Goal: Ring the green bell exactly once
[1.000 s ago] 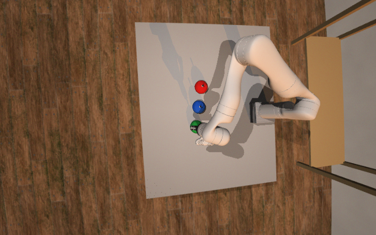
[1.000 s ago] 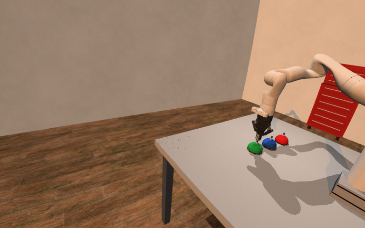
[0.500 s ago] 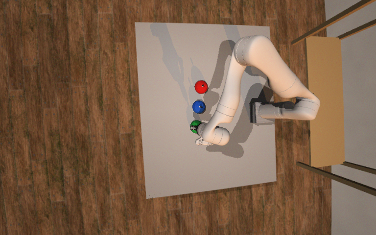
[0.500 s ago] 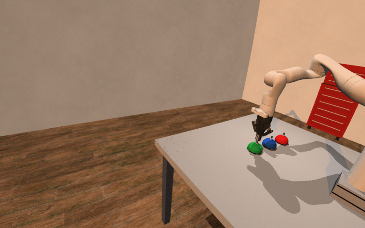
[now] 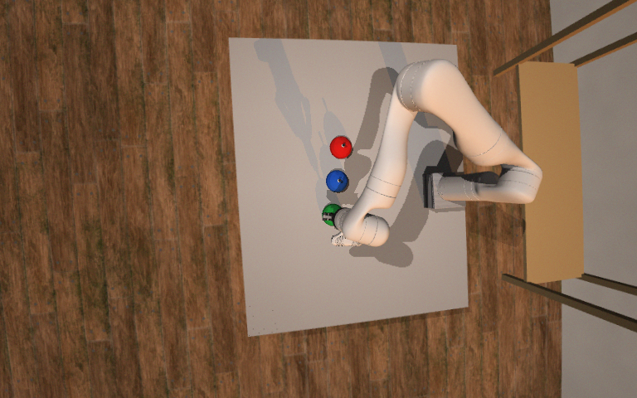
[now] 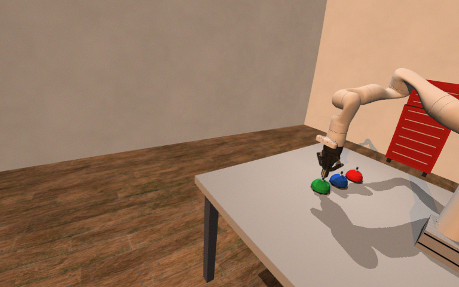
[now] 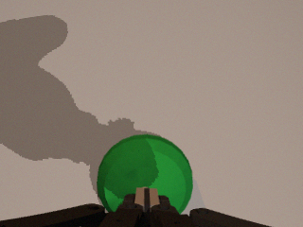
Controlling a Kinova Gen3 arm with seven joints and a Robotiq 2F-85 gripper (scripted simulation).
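The green bell is 4 cm below my hand. The rest, counted from my hand: blue bell: 12 cm to the right, 5 cm behind, 4 cm below; red bell: 24 cm to the right, 9 cm behind, 4 cm below.
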